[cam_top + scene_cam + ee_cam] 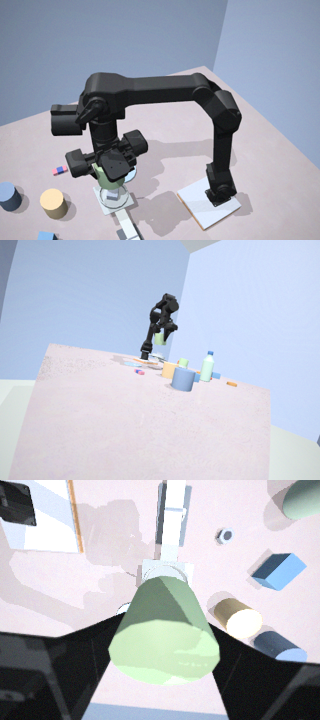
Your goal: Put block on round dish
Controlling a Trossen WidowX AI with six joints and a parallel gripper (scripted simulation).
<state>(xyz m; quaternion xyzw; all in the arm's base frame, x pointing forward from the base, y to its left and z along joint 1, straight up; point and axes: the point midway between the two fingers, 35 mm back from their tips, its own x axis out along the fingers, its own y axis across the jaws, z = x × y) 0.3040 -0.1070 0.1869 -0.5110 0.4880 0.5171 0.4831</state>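
Now: the pale lavender block 80 mm below my gripper tip and 10 mm to the left of it. From my gripper tip the other things lie so: round light-blue dish (170 mm below, 110 mm to the right, 60 mm behind); then pink-and-blue piece (180 mm to the right, 160 mm below, 130 mm ahead); then tan cylinder (180 mm ahead, 130 mm below, 60 mm to the right).
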